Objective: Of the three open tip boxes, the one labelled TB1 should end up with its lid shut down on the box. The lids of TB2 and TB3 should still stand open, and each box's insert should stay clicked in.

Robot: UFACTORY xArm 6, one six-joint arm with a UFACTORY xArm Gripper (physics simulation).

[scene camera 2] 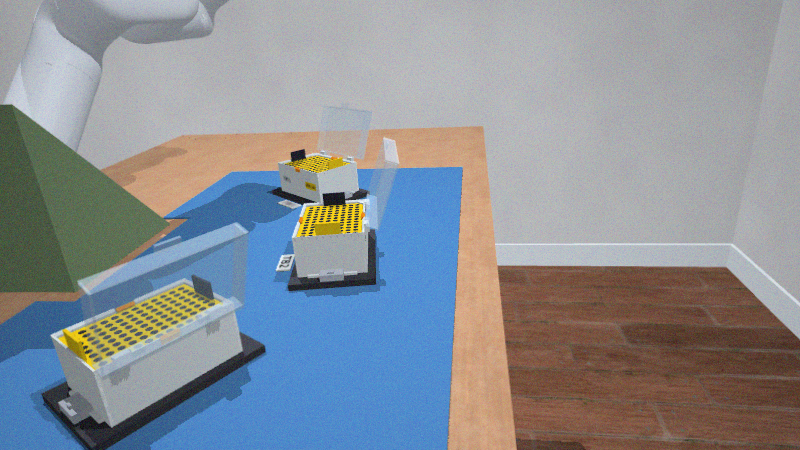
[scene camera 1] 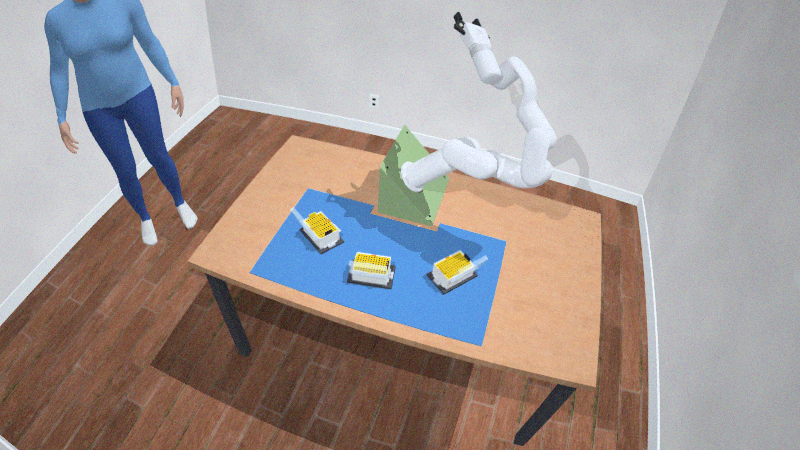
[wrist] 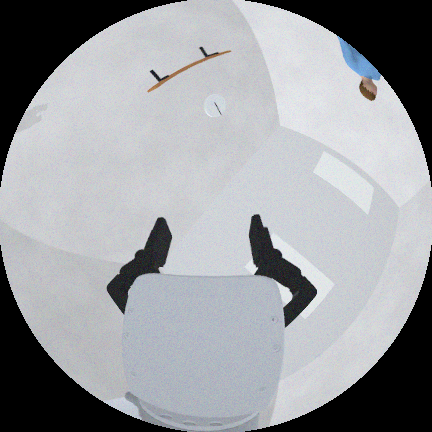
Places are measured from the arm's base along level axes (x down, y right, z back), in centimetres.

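Pixels of known places: gripper, between the fingertips: [scene camera 1: 465, 17] [wrist: 207, 225]; arm's base, origin of its link: [scene camera 2: 25, 171] [scene camera 1: 411, 177].
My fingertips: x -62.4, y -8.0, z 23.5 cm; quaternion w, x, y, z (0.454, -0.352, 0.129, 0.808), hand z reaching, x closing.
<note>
For each thing: its top centre in the pictures, then the offset to it from my fingertips. "pt": a spot on its surface instead. Level surfaces: height alone.
- card, a spot on its surface: [scene camera 2: 285, 263] pt dx +74.8, dy +9.6, dz -58.9 cm
- right box, a spot on its surface: [scene camera 1: 455, 277] pt dx +64.8, dy -20.9, dz -63.7 cm
- blue mat, height of its surface: dx +75.0 cm
- wooden table, height of its surface: dx +75.3 cm
The middle box [scene camera 1: 371, 277] [scene camera 2: 331, 254] stands beside a card [scene camera 2: 285, 263] reading TB2; its clear lid [scene camera 2: 384, 179] is open. The left box in scene camera 1 [scene camera 1: 330, 240] is the near one in scene camera 2 [scene camera 2: 173, 369]; its lid [scene camera 1: 297, 214] [scene camera 2: 162, 263] stands open. The right box [scene camera 1: 455, 277], far in scene camera 2 [scene camera 2: 335, 181], has its lid [scene camera 1: 481, 261] [scene camera 2: 344, 131] open. I cannot read which of these two is TB1. Yellow inserts sit in all three boxes. My gripper [scene camera 1: 467, 21] [wrist: 207, 225] is open and empty, high above the table, far from the boxes.
The boxes stand on dark bases on a blue mat [scene camera 1: 413, 313] [scene camera 2: 413, 335] on the wooden table [scene camera 1: 548, 279] [scene camera 2: 475, 335]. A green angled mount [scene camera 1: 413, 201] [scene camera 2: 33, 212] carries the arm behind the mat. A person [scene camera 1: 103, 67] [wrist: 357, 60] stands left of the table in scene camera 1.
</note>
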